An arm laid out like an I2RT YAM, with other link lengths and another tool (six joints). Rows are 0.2 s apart.
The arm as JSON. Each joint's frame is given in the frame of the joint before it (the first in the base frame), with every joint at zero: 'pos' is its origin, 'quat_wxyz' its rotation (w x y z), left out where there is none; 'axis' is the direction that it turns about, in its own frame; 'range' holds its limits. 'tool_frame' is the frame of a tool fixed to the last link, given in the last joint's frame.
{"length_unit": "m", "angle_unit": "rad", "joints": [
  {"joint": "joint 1", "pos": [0.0, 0.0, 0.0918], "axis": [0.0, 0.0, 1.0], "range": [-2.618, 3.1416]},
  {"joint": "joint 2", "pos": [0.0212, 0.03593, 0.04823], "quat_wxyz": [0.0, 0.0, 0.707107, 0.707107], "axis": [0.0, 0.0, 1.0], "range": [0.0, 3.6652]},
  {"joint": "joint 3", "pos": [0.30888, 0.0, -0.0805], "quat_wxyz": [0.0, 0.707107, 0.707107, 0.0], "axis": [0.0, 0.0, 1.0], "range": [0.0, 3.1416]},
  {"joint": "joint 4", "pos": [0.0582, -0.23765, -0.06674], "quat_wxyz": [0.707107, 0.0, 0.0, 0.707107], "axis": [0.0, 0.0, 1.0], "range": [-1.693, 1.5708]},
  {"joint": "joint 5", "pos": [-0.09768, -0.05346, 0.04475], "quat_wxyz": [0.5, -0.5, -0.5, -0.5], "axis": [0.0, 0.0, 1.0], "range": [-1.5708, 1.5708]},
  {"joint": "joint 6", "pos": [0.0, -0.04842, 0.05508], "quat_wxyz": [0.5, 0.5, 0.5, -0.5], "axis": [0.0, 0.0, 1.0], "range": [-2.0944, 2.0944]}
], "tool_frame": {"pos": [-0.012, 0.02, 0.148], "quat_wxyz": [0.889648, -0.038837, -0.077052, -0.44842]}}
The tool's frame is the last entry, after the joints.
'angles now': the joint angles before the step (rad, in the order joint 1, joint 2, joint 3, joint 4, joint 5, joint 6). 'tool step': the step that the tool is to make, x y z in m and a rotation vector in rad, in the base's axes. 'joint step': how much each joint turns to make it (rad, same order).
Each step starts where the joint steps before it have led.
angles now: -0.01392, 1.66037, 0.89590, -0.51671, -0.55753, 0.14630
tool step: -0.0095, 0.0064, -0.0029, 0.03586, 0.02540, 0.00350
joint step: 0.00016, 0.00010, -0.02238, 0.00084, -0.03505, 0.00781
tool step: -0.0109, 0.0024, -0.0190, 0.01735, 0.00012, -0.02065
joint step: -0.00011, -0.00005, -0.10433, 0.12061, -0.01109, 0.02964
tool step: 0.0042, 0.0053, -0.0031, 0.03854, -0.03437, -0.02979
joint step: -0.00007, -0.00671, -0.06048, 0.11628, -0.02787, 0.04950
